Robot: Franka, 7 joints.
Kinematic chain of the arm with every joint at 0, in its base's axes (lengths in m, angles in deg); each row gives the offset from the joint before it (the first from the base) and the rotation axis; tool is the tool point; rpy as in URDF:
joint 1: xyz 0 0 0.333 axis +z
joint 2: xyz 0 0 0 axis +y
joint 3: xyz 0 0 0.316 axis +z
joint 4: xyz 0.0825 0 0 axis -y
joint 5: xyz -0.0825 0 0.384 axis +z
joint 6: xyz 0 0 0 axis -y
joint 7: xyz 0.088 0 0 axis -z
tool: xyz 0 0 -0.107 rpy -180 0 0
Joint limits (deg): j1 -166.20..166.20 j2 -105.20..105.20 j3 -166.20..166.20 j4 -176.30..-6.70 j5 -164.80..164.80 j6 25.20..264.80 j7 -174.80..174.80
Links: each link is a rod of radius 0.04 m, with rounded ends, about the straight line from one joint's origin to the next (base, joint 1, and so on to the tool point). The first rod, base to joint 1, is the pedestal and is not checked.
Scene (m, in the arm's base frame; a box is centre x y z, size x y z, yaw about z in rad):
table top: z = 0
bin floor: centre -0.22 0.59 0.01 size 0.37 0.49 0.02 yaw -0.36
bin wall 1: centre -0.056 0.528 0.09 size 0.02 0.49 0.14 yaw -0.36
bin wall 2: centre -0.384 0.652 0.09 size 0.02 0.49 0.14 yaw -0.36
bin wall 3: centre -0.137 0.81 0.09 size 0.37 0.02 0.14 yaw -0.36
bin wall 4: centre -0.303 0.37 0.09 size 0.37 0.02 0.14 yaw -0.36
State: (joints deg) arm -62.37 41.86 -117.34 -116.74 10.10 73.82 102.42
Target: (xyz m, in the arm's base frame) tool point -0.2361 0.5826 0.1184
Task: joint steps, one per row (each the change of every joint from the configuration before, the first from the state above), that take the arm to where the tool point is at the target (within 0.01 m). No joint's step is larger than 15 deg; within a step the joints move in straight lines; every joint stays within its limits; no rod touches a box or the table.
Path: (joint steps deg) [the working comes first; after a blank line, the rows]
Joints at the target: -85.82 -49.53 -161.38 -91.14 5.33 108.75 102.42
Straight joint move there: clear.

1: -3.35 -13.06 -6.29 3.66 -0.68 4.99 0.00
2: -3.35 -13.05 -6.29 3.65 -0.68 4.99 0.00
3: -3.35 -13.06 -6.30 3.66 -0.68 4.99 0.00
4: -3.35 -13.05 -6.29 3.66 -0.68 4.99 0.00
5: -3.35 -13.06 -6.29 3.66 -0.69 4.99 0.00
6: -3.35 -13.05 -6.29 3.65 -0.68 4.99 0.00
7: -3.35 -13.06 -6.29 3.66 -0.68 4.99 0.00

